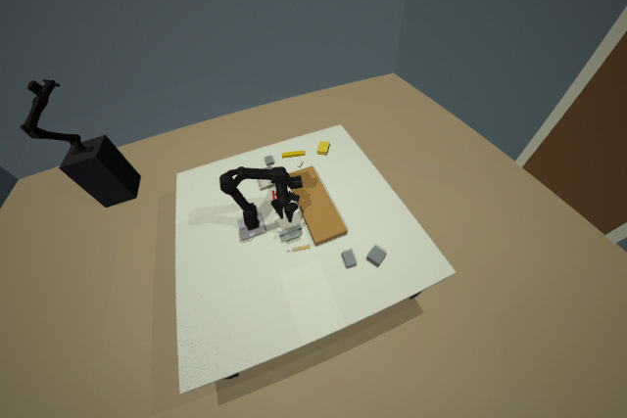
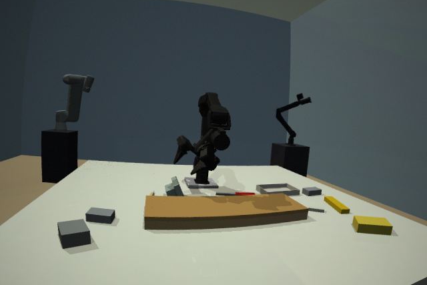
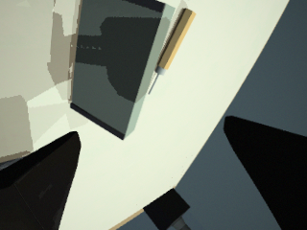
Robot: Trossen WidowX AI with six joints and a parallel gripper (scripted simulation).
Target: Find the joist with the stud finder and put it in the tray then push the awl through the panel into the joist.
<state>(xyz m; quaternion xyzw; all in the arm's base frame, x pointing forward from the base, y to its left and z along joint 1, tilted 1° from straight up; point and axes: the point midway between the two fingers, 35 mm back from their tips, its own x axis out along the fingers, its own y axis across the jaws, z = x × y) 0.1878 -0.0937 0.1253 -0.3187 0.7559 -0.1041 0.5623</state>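
Now: the stud finder 10 mm behind my gripper tip, 50 mm to the right of it and 90 mm below it. Round my gripper tip: wooden-handled pointed tool (120 mm to the right, 110 mm below); then grey tray (30 mm behind, 430 mm to the left, 100 mm below); then red-handled tool (20 mm behind, 220 mm to the left, 110 mm below).
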